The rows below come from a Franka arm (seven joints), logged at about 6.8 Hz.
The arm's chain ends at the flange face. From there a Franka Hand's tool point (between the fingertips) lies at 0.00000 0.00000 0.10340 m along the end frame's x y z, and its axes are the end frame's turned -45 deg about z.
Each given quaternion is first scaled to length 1.
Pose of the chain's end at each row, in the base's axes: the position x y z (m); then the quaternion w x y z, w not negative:
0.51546, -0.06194, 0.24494, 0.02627, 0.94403, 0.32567, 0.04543
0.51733, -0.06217, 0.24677, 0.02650, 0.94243, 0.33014, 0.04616
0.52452, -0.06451, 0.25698, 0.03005, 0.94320, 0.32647, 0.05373
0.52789, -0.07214, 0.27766, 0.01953, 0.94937, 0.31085, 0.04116
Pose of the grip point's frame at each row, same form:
0.52610, -0.06401, 0.14211, 0.04166, 0.74754, 0.66214, 0.03192
0.52814, -0.06418, 0.14396, 0.04215, 0.74435, 0.66566, 0.03251
0.53703, -0.06674, 0.15436, 0.04832, 0.74647, 0.66257, 0.03814
0.53723, -0.07333, 0.17469, 0.03379, 0.75814, 0.65049, 0.03055

